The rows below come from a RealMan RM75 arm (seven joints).
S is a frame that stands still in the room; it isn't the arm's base.
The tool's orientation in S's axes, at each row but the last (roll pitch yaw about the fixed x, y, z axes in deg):
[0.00 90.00 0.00]
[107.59 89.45 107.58]
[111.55 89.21 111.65]
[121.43 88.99 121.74]
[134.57 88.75 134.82]
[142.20 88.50 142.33]
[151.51 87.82 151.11]
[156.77 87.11 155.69]
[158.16 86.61 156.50]
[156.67 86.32 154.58]
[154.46 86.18 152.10]
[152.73 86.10 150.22]
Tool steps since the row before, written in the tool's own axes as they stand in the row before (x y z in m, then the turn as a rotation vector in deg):
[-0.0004 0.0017 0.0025 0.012 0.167 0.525]
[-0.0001 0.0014 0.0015 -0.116 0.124 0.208]
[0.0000 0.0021 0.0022 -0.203 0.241 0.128]
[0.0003 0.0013 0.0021 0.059 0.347 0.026]
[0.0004 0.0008 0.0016 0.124 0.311 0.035]
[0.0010 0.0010 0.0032 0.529 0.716 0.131]
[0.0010 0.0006 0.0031 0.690 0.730 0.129]
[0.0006 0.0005 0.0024 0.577 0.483 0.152]
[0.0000 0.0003 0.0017 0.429 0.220 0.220]
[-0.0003 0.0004 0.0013 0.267 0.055 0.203]
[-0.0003 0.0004 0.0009 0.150 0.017 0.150]
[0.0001 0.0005 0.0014 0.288 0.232 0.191]
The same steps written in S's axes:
[0.0025 0.0017 0.0004 0.525 0.167 -0.012]
[0.0015 0.0014 0.0001 0.208 0.123 0.117]
[0.0022 0.0021 0.0000 0.129 0.239 0.205]
[0.0021 0.0013 -0.0003 0.024 0.348 -0.054]
[0.0016 0.0008 -0.0004 0.032 0.313 -0.120]
[0.0032 0.0010 -0.0010 0.119 0.725 -0.520]
[0.0031 0.0006 -0.0011 0.111 0.742 -0.681]
[0.0024 0.0005 -0.0007 0.135 0.492 -0.574]
[0.0017 0.0003 -0.0001 0.203 0.224 -0.435]
[0.0013 0.0003 0.0002 0.189 0.055 -0.277]
[0.0009 0.0004 0.0003 0.141 0.016 -0.158]
[0.0014 0.0004 -0.0002 0.184 0.233 -0.292]

